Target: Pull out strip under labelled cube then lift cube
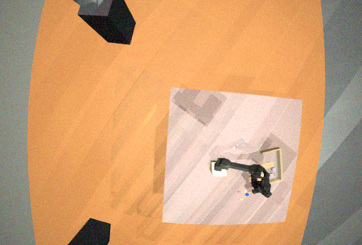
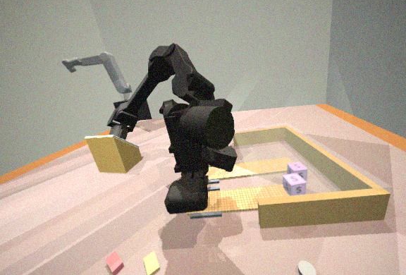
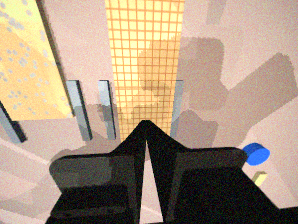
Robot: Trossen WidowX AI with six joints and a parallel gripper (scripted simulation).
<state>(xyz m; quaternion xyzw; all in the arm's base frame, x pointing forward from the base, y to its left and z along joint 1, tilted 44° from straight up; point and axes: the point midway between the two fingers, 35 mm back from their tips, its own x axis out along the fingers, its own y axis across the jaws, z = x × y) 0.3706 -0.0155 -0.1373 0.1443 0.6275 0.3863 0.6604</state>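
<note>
My gripper tip is now 9 cm past the pink chip and 14 cm to the left of it. From my gripper tip the other things lie so: blue disc (16 cm to the right).
</note>
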